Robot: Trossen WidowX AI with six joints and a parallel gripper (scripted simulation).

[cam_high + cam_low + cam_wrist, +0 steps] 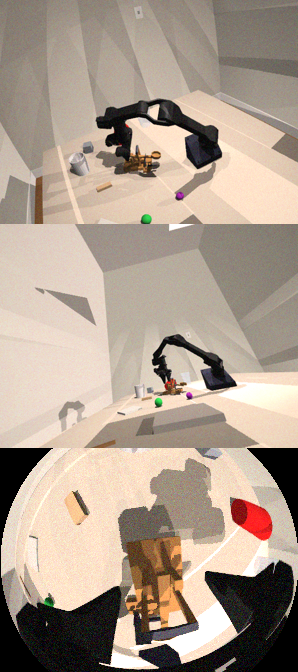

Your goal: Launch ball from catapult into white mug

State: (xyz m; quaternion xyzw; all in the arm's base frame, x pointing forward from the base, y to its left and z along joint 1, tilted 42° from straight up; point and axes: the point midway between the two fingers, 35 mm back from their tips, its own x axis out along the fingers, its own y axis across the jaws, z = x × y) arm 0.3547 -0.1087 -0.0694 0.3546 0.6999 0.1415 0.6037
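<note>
The purple ball is 300 mm to the left of my gripper tip, 120 mm behind it and 60 mm below it. From my gripper tip the other things lie so: wooden block: 170 mm ahead, 80 mm to the left, 70 mm below; then wooden catapult: 60 mm behind, 40 mm to the left, 30 mm below; then white mug: 260 mm ahead, 90 mm to the right, 50 mm below.
</note>
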